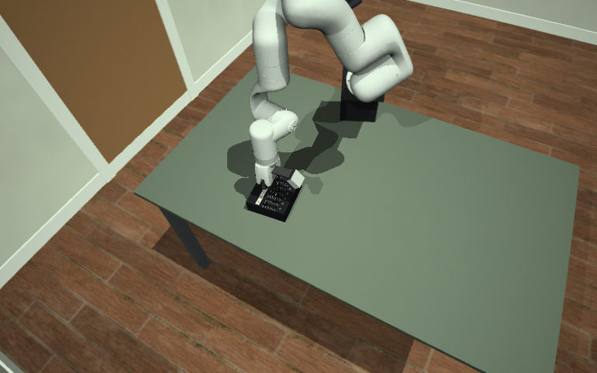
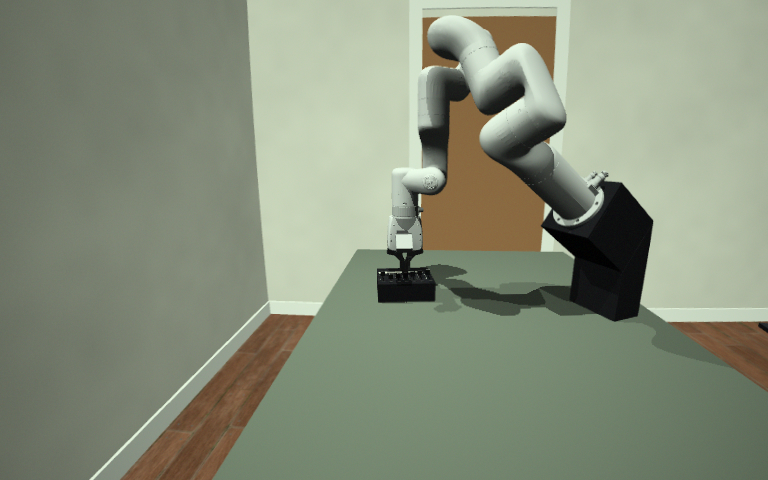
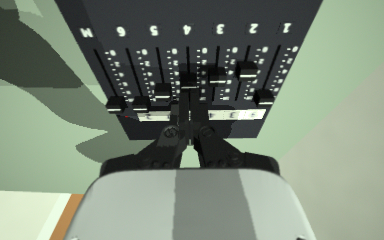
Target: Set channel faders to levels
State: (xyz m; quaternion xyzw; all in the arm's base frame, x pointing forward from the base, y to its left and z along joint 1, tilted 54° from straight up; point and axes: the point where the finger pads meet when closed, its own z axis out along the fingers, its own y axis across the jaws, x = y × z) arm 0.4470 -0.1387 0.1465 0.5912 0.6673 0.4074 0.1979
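Now: hand 40 mm past the channel 6 cap, 20 mm to the left of it and 20 mm above it. From my hand the other things lie so: master cap 60 mm behind, 20 mm to the right, 20 mm below.
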